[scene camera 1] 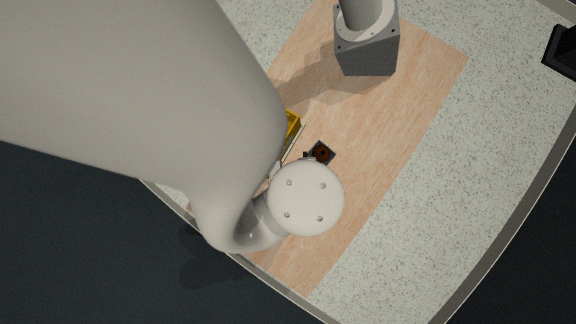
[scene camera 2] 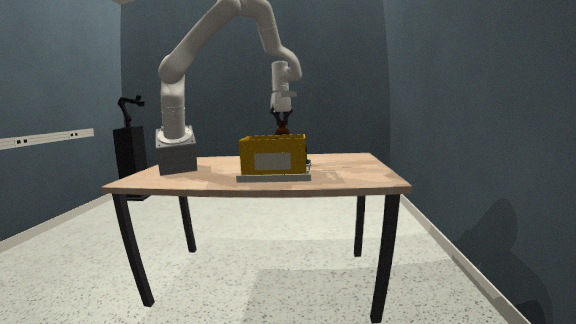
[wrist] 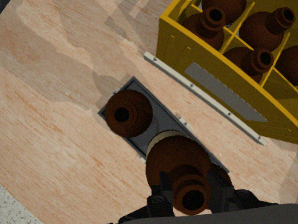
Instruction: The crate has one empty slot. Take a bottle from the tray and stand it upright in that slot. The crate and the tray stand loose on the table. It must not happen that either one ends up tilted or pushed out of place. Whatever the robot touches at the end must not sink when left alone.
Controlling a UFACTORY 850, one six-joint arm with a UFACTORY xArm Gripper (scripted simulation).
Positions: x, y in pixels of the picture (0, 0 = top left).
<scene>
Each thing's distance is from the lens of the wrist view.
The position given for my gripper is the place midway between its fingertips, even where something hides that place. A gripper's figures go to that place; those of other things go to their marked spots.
my gripper (wrist: 186, 186): 0.16 m
bottle (wrist: 186, 161): 0.17 m
bottle (wrist: 132, 117): 0.20 m
bottle (wrist: 259, 31): 0.32 m
grey rail (wrist: 159, 64): 0.34 m
</scene>
